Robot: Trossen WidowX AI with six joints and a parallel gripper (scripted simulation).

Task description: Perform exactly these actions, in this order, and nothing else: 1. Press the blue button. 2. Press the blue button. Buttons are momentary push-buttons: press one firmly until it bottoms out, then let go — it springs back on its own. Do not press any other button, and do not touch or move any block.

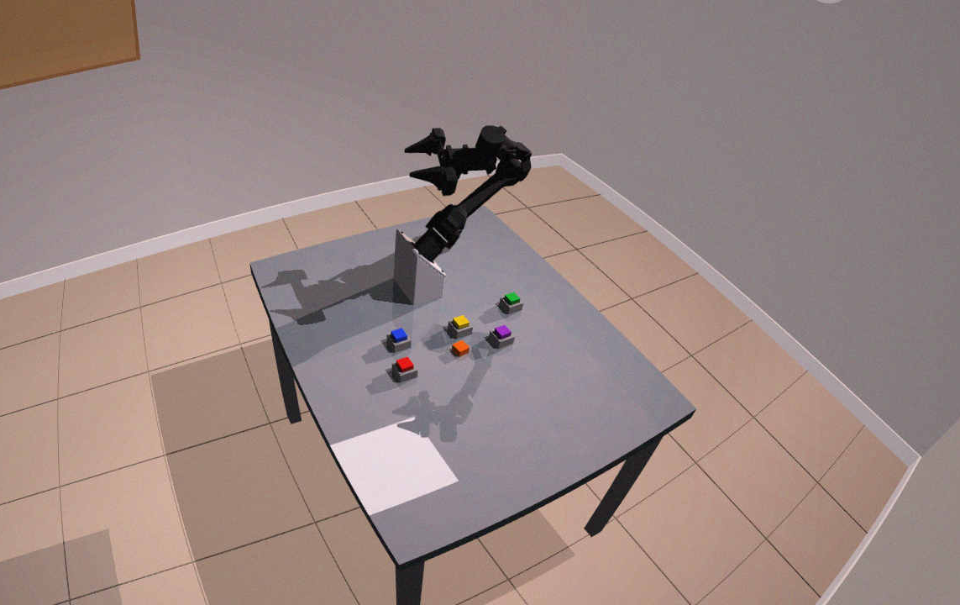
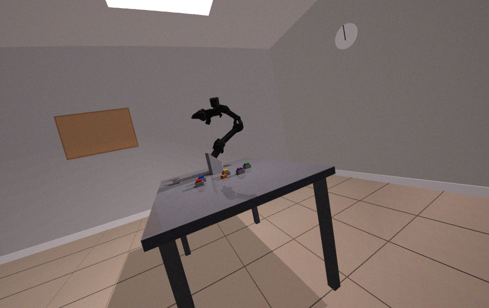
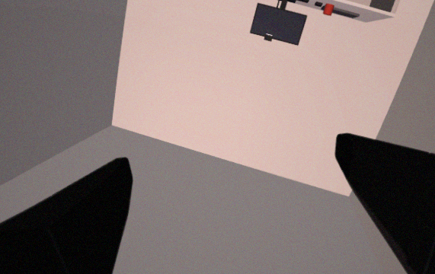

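Now: the blue button 430 mm below my gripper tip, 100 mm ahead of it and 60 mm to the right of it. Round my gripper tip: red button: 430 mm below, 200 mm ahead, 100 mm to the right; orange block: 460 mm below, 200 mm ahead, 70 mm to the left; yellow button: 430 mm below, 140 mm ahead, 110 mm to the left.
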